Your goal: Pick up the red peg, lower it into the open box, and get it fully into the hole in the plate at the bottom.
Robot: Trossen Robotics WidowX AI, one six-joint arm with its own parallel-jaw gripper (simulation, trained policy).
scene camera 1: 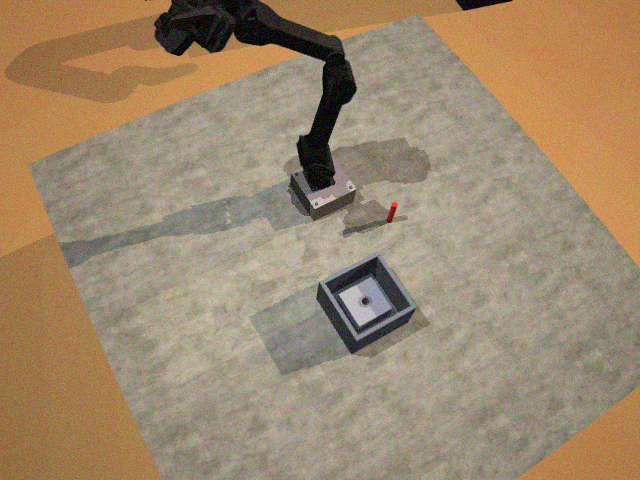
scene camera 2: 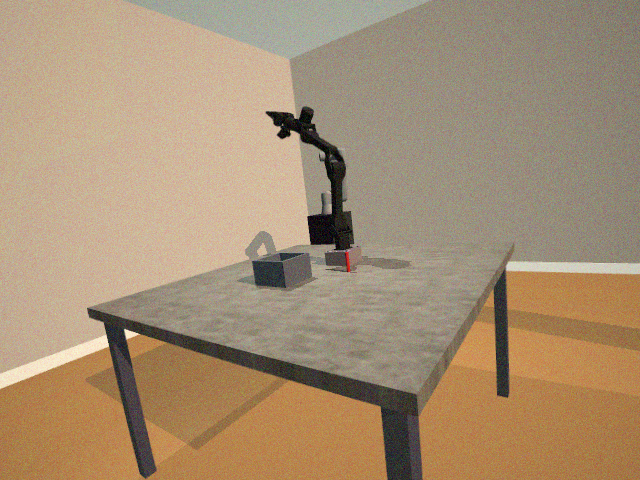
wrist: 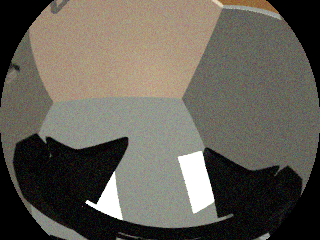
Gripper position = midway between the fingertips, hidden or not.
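There is my gripper (wrist: 166, 147). I also see a light plate (scene camera 1: 364, 304), though scene camera 2 does not show it, hidden as it is by a grey box, and in the wrist view the plate is out of frame.
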